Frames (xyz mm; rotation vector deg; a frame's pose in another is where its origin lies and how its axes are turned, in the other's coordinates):
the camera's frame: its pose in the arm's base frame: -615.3 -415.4 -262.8 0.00 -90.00 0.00
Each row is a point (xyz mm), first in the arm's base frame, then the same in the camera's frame.
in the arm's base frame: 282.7 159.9 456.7
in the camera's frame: 719.5 575.3 -898.0
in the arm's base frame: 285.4 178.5 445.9
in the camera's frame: 708.7 593.9 -900.7
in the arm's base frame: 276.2 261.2 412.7
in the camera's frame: 675.5 676.6 -891.5
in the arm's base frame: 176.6 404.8 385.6
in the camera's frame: 648.4 820.2 -791.9
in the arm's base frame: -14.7 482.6 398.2
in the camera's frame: 661.0 898.0 -600.6
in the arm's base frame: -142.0 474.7 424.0
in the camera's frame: 686.8 890.1 -473.3
